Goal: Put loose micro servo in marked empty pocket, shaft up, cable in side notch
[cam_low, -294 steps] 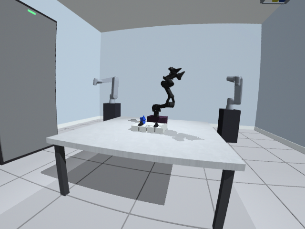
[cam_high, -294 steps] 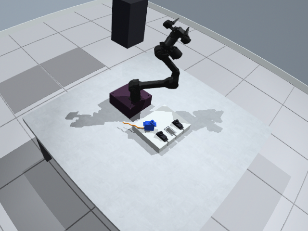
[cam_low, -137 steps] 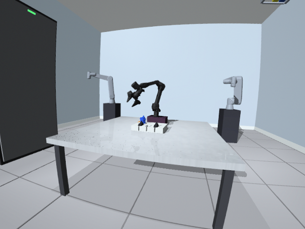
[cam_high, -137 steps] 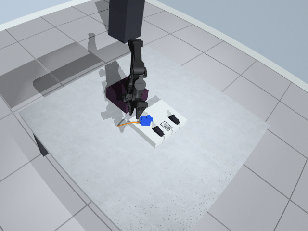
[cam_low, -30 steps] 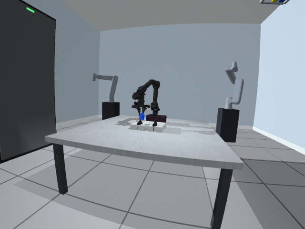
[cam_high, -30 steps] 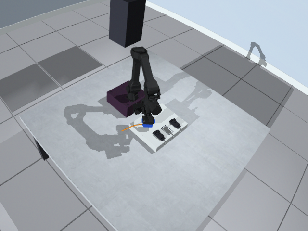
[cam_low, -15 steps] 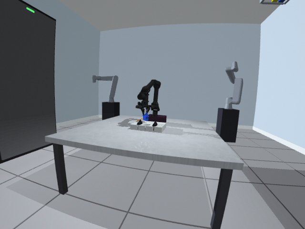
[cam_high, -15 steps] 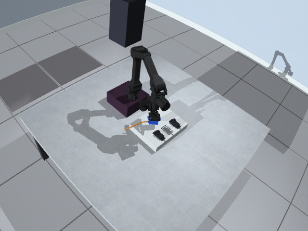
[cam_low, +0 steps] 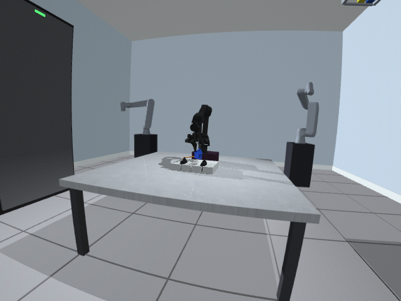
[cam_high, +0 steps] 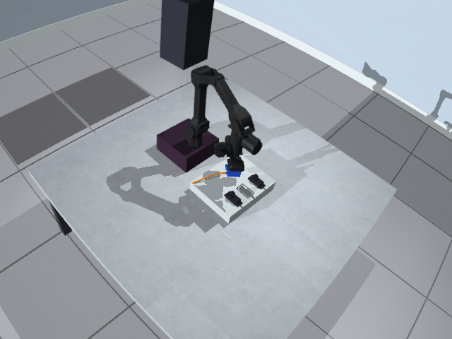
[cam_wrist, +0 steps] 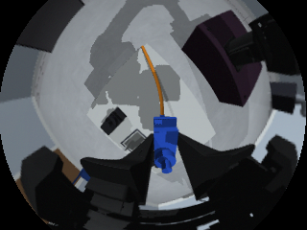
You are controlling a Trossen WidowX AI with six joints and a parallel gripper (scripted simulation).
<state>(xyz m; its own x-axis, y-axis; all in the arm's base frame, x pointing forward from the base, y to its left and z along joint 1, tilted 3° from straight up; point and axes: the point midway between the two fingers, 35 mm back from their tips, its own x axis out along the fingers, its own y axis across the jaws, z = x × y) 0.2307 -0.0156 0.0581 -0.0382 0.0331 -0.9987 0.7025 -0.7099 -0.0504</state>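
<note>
Right now the white deck is 1 cm behind my gripper tip, 1 cm to the left of it and 10 cm below it.
</note>
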